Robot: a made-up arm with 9 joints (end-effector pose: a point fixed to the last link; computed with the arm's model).
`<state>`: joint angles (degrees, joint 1 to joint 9).
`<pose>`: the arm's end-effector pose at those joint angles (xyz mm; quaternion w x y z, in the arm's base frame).
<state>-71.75 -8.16 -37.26 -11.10 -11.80 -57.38 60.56 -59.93 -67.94</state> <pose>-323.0 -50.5 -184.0 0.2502 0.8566 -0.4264 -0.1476</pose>
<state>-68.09 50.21 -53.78 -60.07 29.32 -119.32 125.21 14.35 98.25</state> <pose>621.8 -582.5 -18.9 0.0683 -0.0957 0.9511 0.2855</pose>
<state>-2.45 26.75 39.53 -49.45 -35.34 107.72 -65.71 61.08 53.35</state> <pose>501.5 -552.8 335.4 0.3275 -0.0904 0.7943 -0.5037</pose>
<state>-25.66 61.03 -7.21 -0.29 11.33 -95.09 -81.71 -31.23 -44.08</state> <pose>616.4 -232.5 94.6 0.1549 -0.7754 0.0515 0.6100</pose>
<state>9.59 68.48 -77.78 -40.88 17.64 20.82 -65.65 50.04 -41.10</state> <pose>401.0 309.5 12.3 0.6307 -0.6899 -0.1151 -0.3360</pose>
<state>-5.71 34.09 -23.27 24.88 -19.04 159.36 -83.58 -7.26 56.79</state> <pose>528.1 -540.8 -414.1 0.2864 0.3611 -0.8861 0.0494</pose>
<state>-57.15 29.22 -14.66 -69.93 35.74 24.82 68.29 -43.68 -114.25</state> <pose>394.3 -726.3 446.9 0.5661 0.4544 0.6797 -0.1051</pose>
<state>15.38 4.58 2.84 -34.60 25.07 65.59 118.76 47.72 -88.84</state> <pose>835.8 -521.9 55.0 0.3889 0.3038 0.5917 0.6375</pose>
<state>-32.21 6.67 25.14 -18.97 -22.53 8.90 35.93 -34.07 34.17</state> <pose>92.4 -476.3 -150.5 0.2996 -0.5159 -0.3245 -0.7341</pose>
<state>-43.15 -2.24 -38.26 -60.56 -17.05 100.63 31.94 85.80 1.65</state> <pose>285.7 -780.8 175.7 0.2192 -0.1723 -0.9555 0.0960</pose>
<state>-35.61 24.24 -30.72 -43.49 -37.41 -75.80 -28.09 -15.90 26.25</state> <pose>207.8 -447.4 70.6 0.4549 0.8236 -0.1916 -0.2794</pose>
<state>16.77 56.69 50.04 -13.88 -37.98 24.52 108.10 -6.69 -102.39</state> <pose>723.4 106.9 -417.3 0.1990 -0.3996 -0.6942 -0.5646</pose>
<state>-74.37 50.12 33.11 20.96 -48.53 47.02 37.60 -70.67 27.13</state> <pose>208.3 -461.3 -302.1 0.8514 0.0212 -0.0617 -0.5204</pose>
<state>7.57 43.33 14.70 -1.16 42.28 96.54 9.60 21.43 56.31</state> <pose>892.1 -168.1 -45.1 0.0587 0.5243 -0.8459 -0.0785</pose>
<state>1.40 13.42 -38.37 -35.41 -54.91 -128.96 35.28 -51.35 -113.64</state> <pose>156.9 -444.7 -5.3 0.7499 0.2420 -0.4696 -0.3982</pose>
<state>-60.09 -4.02 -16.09 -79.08 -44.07 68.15 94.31 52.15 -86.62</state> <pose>-200.5 -479.6 601.9 0.3243 0.6558 0.3989 -0.5528</pose>
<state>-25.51 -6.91 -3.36 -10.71 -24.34 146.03 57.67 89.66 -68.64</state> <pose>309.3 -741.4 -224.7 0.4872 0.3140 0.5671 0.5852</pose>
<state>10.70 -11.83 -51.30 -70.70 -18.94 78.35 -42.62 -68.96 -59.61</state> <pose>698.1 -298.6 420.4 0.0597 0.0521 0.4798 -0.8738</pose>
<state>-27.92 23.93 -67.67 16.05 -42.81 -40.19 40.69 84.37 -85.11</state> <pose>187.4 -484.6 154.6 0.2979 -0.2870 0.5167 -0.7496</pose>
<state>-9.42 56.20 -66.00 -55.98 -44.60 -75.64 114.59 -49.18 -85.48</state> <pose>758.9 -357.6 400.1 0.6934 0.1231 0.7052 0.0822</pose>
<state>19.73 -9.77 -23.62 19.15 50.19 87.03 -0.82 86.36 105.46</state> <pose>465.6 -712.3 -203.5 0.0592 0.0314 -0.9969 0.0400</pose>
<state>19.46 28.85 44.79 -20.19 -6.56 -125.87 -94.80 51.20 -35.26</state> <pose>744.8 -454.7 196.4 0.4104 -0.3771 -0.5275 0.6411</pose>
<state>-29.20 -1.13 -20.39 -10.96 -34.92 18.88 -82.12 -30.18 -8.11</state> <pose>37.3 -521.2 119.7 0.2376 -0.6049 -0.1969 0.7340</pose>
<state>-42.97 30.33 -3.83 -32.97 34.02 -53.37 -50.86 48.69 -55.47</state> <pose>288.8 -401.6 449.1 0.2983 0.4986 0.1209 -0.8049</pose>
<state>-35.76 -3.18 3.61 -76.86 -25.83 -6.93 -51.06 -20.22 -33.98</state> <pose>146.3 -198.7 505.6 0.1541 0.5468 -0.1970 -0.7990</pose>
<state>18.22 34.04 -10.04 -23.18 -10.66 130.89 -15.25 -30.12 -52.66</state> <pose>914.4 -122.0 -23.6 0.0170 -0.5406 0.8364 -0.0883</pose>
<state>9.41 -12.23 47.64 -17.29 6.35 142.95 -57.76 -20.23 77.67</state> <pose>379.4 -746.9 26.5 0.0725 -0.1467 -0.9772 0.1355</pose>
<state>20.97 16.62 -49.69 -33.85 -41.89 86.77 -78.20 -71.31 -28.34</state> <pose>684.9 -353.1 336.2 0.0928 0.0816 0.5358 -0.8352</pose>
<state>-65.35 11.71 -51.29 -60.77 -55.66 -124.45 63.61 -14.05 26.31</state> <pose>-92.4 -479.8 347.4 0.5834 0.5402 0.3747 -0.4770</pose>
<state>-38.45 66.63 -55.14 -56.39 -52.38 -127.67 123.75 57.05 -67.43</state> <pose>342.4 -428.8 411.8 0.8669 -0.4292 -0.2154 0.1336</pose>
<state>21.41 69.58 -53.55 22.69 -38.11 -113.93 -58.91 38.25 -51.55</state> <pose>754.8 8.9 -173.4 0.3328 0.0892 -0.2277 -0.9107</pose>
